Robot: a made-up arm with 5 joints.
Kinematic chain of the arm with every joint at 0, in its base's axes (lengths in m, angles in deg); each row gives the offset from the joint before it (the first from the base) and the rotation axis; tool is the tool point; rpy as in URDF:
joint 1: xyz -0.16 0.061 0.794 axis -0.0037 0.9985 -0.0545
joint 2: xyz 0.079 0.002 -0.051 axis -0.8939 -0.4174 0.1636
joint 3: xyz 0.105 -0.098 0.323 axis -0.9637 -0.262 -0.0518
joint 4: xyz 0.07 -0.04 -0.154 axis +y
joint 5: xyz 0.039 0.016 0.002 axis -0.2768 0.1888 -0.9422
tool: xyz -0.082 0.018 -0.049 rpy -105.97 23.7 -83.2
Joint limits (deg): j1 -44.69..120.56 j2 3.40..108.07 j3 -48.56..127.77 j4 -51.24..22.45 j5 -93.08..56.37
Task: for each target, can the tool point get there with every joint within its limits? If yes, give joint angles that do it. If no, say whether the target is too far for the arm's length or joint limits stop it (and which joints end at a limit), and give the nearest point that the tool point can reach.
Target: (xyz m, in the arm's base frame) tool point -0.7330 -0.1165 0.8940
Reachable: no: joint limits stop it (at a limit: joint 1, joint 4) | nearest point -0.4371 0.1071 1.1947 | short by 0.477 m
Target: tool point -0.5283 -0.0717 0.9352
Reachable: no: joint limits stop it (at a limit: joint 1, joint 4) | nearest point -0.3634 0.0679 1.1627 | short by 0.314 m
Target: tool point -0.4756 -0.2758 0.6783
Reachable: no: joint limits stop it (at a limit: joint 1, joint 2, joint 5) | nearest point -0.2436 -0.1451 0.5534 | short by 0.294 m
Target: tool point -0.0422 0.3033 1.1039
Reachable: yes | joints 7.82 80.59 77.75 -26.31 33.12
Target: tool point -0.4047 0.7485 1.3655
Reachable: no: too far | nearest point -0.3095 0.4837 1.1430 | short by 0.359 m
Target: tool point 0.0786 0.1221 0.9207
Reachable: yes | joints 18.37 64.34 5.09 -35.88 -43.27
